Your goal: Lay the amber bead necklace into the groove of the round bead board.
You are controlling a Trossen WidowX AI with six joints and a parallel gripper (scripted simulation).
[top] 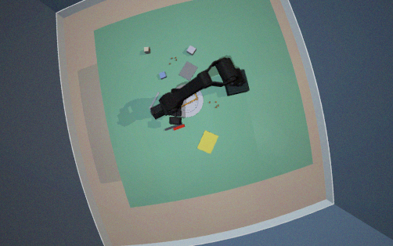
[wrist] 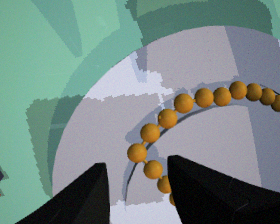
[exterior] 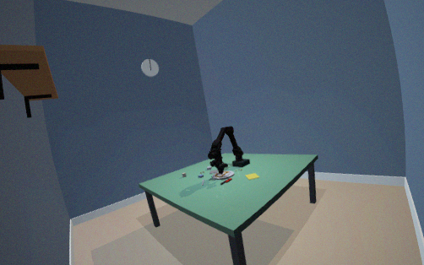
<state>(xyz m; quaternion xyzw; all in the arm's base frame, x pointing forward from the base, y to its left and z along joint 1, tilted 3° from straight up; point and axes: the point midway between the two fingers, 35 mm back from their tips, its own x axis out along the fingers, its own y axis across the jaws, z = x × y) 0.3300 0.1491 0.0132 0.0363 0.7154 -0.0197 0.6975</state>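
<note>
Right now the round grey bead board is 5 cm behind my gripper tip, 5 cm to the right of it and 3 cm below it. Also, from my gripper tip: grey rod (15 cm ahead, 6 cm to the right, 4 cm below); then blue block (10 cm ahead, 21 cm to the right, 3 cm below); then red-handled tool (2 cm ahead, 11 cm to the left, 3 cm below).
</note>
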